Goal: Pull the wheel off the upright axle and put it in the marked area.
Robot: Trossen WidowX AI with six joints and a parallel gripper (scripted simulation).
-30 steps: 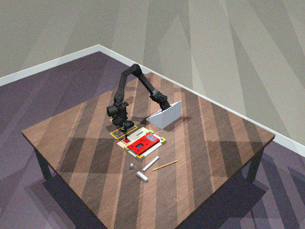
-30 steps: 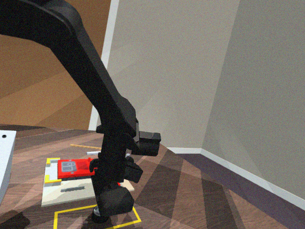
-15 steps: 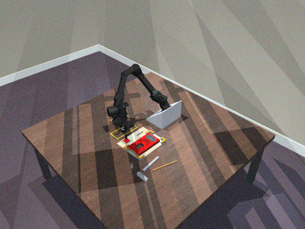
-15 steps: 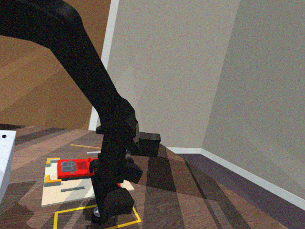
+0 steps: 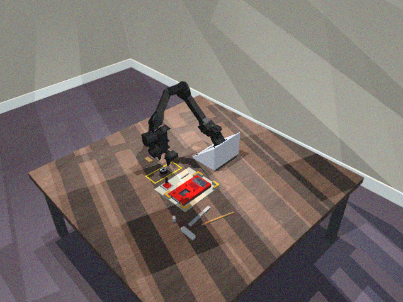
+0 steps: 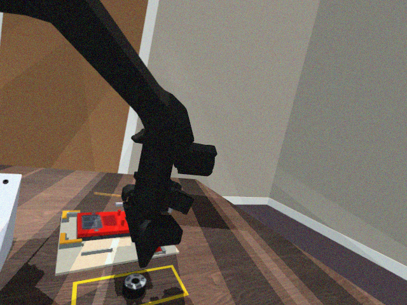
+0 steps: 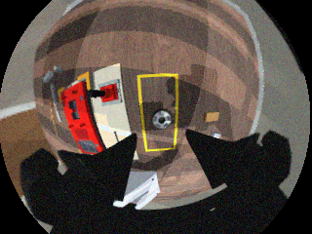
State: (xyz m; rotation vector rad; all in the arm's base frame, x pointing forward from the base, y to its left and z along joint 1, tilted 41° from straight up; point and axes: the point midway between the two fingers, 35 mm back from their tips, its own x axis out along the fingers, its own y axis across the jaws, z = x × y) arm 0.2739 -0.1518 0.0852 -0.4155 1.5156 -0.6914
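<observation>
Now: the black-and-grey wheel 6 cm below my gripper tip and 1 cm to the right of it. Round my gripper tip: thin wooden stick: 43 cm to the left, 10 cm ahead, 6 cm below.
</observation>
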